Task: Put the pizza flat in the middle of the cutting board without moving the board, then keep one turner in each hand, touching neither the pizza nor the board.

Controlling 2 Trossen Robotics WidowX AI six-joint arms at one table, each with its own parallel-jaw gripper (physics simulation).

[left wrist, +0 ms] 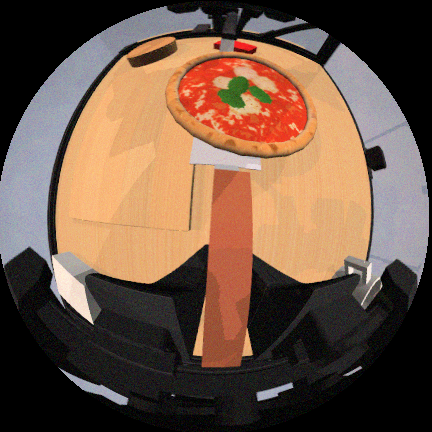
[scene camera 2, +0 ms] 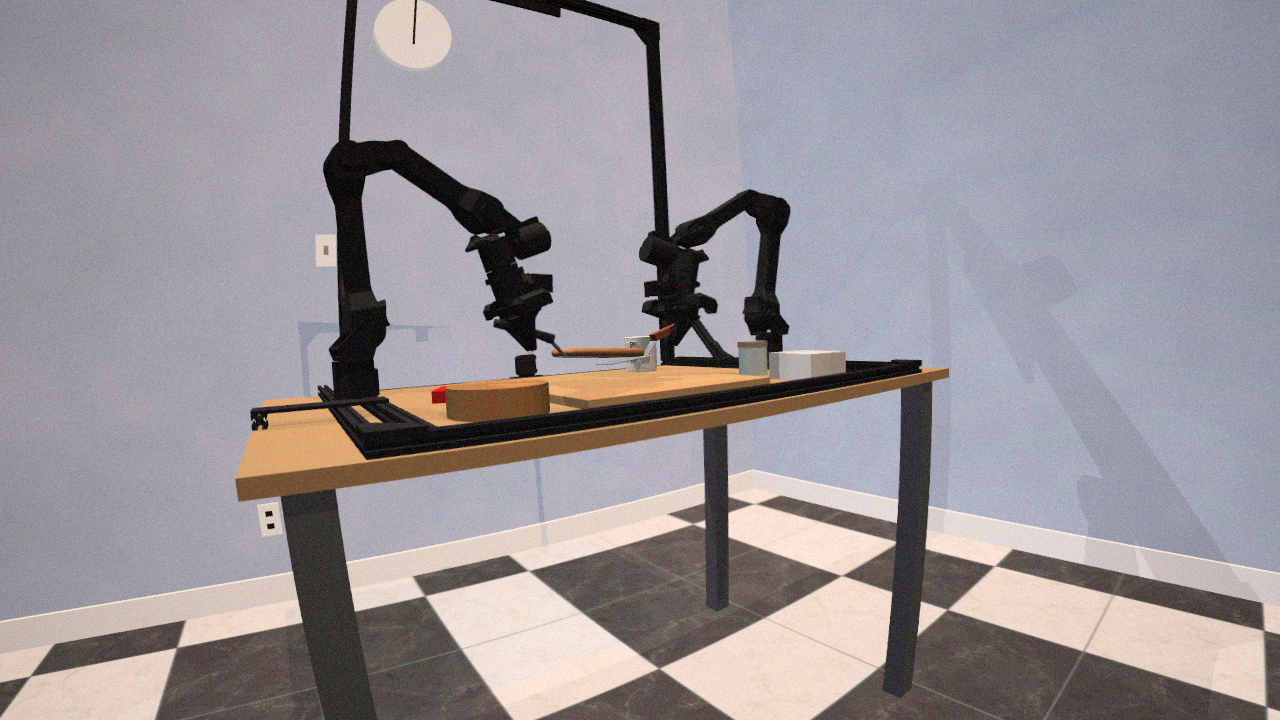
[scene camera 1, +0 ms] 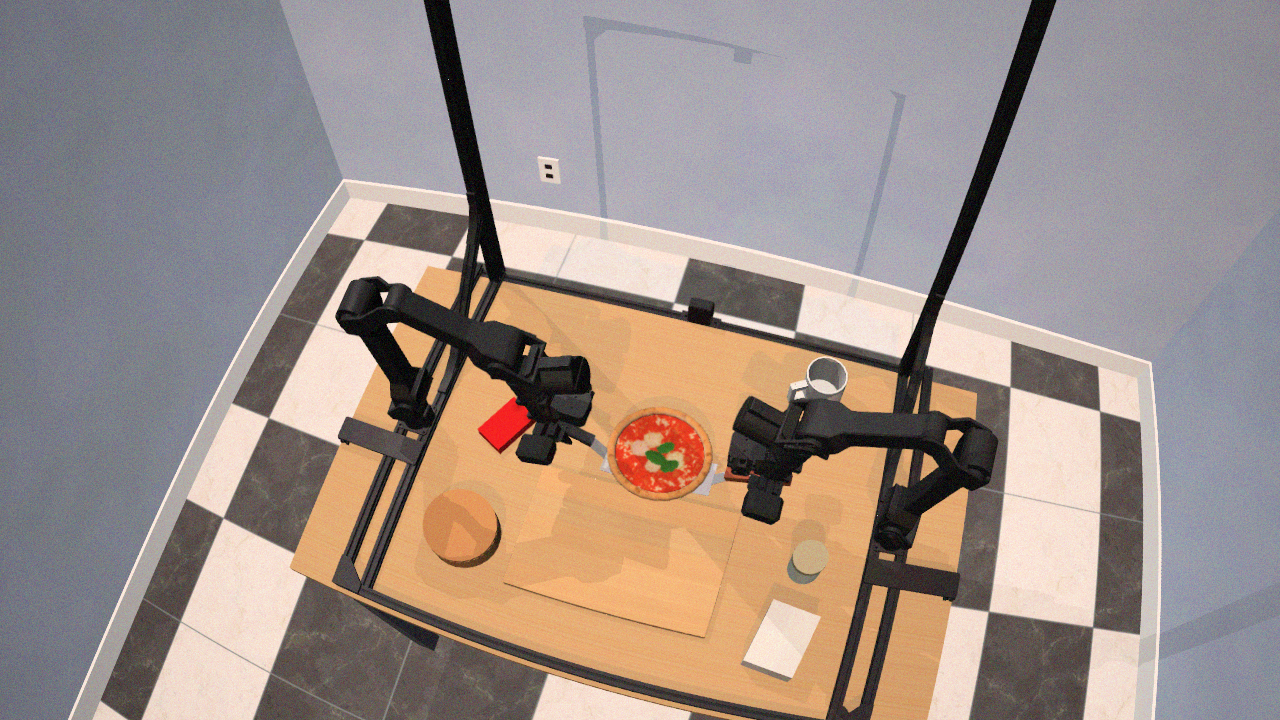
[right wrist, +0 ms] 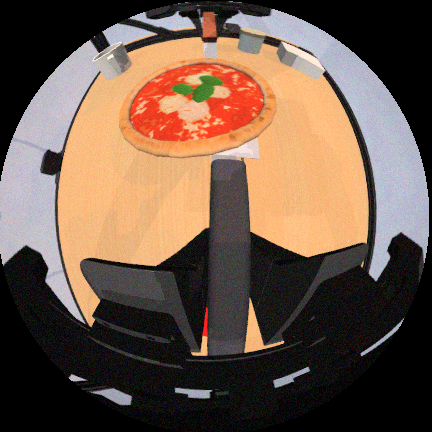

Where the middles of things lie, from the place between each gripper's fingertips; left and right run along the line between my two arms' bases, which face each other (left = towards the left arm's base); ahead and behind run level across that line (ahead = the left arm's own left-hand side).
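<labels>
From my left hand: brown-handled turner [left wrist: 228, 279] 50 mm to the right, 20 mm above; lidded jar [scene camera 1: 810, 557] 110 mm ahead, 130 mm to the left, 30 mm below; mug [scene camera 1: 826, 378] 80 mm to the left, 230 mm behind, 20 mm below; pizza [scene camera 1: 658, 453] 20 mm behind, 170 mm to the right, 10 mm below.
From my right hand: black-handled turner [scene camera 1: 572, 431] 50 mm to the left, 10 mm ahead, 20 mm above; mug 390 mm to the left, 230 mm behind, 30 mm below; pizza 150 mm to the left, 20 mm behind, 10 mm below; brown-handled turner 260 mm to the left, 10 mm above.
</labels>
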